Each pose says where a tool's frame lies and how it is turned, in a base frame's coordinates. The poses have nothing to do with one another.
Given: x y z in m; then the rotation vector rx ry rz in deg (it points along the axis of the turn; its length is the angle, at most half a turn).
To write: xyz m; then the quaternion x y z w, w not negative. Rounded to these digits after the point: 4 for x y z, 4 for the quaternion.
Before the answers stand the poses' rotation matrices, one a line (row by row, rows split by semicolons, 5 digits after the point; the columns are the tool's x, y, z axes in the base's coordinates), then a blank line. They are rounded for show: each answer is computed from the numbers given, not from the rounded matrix.
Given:
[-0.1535 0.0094 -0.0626 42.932 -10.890 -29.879]
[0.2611 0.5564 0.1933 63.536 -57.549 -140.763]
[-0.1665 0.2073 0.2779 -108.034 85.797 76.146]
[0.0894 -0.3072 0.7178 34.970 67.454 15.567]
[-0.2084 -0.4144 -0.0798 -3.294 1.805 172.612]
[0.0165 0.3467 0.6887 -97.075 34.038 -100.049]
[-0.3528 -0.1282 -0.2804 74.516 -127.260 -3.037]
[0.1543 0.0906 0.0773 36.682 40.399 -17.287]
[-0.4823 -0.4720 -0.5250 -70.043 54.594 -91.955]
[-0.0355 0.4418 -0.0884 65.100 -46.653 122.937]
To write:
0.85681 0.38293 -0.34532; -0.51533 0.61263 -0.59927; -0.01793 0.69141 0.72224
-0.67303 -0.04076 -0.73849; -0.48828 -0.72548 0.48504; -0.55553 0.68704 0.46837
-0.01986 -0.90267 -0.42987; -0.53403 -0.35390 0.76783; -0.84523 0.24481 -0.47503
0.37495 0.11166 0.92030; 0.50366 0.80889 -0.30334; -0.77829 0.57725 0.24705
-0.99106 -0.12825 -0.03665; 0.12745 -0.99157 0.02326; -0.03933 0.01838 0.99906
0.02165 0.12528 0.99189; -0.70418 -0.70235 0.10408; 0.70969 -0.70072 0.07301
-0.37295 -0.79240 -0.48271; -0.81453 0.52876 -0.23867; 0.44436 0.30416 -0.84263
0.72957 0.46152 0.50471; -0.04642 0.76969 -0.63672; -0.68233 0.44110 0.58297
-0.12906 0.19056 0.97315; -0.94561 -0.31916 -0.06291; 0.29860 -0.92834 0.22139
-0.47460 -0.71874 0.50810; 0.20069 -0.65041 -0.73259; 0.85702 -0.24571 0.45293

[-0.1535 0.0094 -0.0626 0.3612 -0.0916 -0.2514 0.8933]
[0.2611 0.5564 0.1933 0.3821 -0.3461 -0.8466 0.1322]
[-0.1665 0.2073 0.2779 -0.6725 0.5341 0.4740 0.1944]
[0.0894 -0.3072 0.7178 0.2824 0.5447 0.1257 0.7796]
[-0.2084 -0.4144 -0.0798 -0.0190 0.0104 0.9977 0.0641]
[0.0165 0.3467 0.6887 -0.6425 0.2253 -0.6621 0.3132]
[-0.3528 -0.1282 -0.2804 0.4850 -0.8283 -0.0198 0.2798]
[0.1543 0.0906 0.0773 0.3070 0.3381 -0.1447 0.8778]
[-0.4823 -0.4720 -0.5250 -0.4921 0.3836 -0.6461 0.4397]
[-0.0355 0.4418 -0.0884 0.4251 -0.3047 0.8028 0.2863]

